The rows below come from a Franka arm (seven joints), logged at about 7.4 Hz.
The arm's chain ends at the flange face. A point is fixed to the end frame.
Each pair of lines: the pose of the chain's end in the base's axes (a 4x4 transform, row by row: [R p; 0 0 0 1], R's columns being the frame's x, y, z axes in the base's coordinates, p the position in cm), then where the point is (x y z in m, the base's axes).
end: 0.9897 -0.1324 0.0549 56.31; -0.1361 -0.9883 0.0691 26.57; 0.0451 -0.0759 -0.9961 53.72; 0 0 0 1
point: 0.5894 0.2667 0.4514
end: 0.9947 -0.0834 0.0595 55.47; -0.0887 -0.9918 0.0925 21.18; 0.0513 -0.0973 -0.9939 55.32; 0 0 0 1
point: 0.5816 0.2159 0.4677
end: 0.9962 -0.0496 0.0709 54.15; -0.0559 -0.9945 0.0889 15.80; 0.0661 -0.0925 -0.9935 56.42; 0 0 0 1
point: 0.5695 0.1625 0.4790
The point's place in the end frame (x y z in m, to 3 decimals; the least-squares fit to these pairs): 0.022 0.002 0.087
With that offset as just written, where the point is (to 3 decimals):
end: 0.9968 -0.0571 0.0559 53.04; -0.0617 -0.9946 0.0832 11.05; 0.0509 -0.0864 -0.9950 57.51; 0 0 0 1
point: 0.557 0.114 0.489
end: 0.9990 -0.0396 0.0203 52.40; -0.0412 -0.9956 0.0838 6.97; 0.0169 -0.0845 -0.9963 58.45; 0 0 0 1
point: 0.548 0.074 0.498
